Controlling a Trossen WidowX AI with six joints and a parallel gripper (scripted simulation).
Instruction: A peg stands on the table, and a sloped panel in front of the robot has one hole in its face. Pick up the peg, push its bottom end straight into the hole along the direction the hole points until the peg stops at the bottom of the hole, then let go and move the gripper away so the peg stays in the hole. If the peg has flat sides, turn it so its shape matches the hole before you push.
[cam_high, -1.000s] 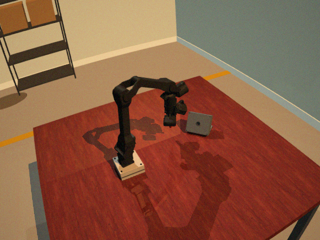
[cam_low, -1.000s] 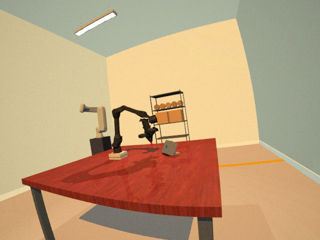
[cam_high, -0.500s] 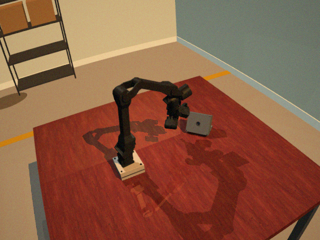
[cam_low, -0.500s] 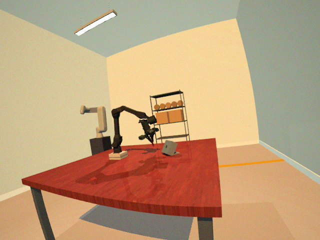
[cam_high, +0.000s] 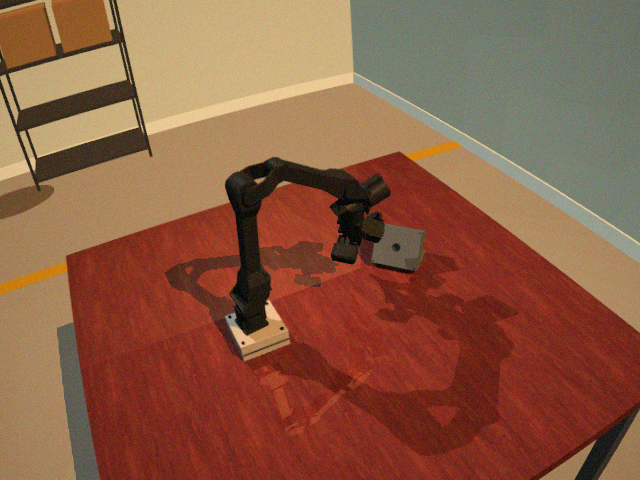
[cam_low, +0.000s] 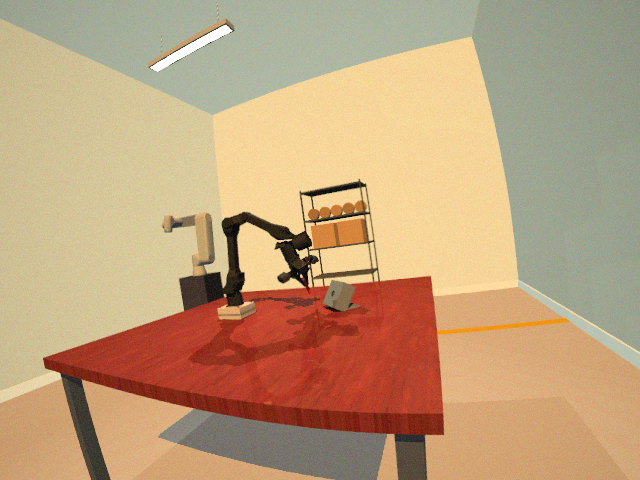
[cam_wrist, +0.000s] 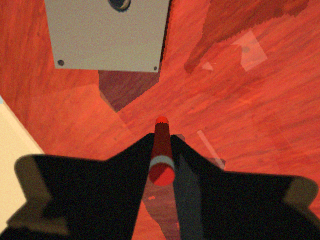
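The panel lies 140 mm ahead of my gripper tip, 30 mm to the right of it and 50 mm below it. Also, from my gripper tip: round red peg: 20 mm above.
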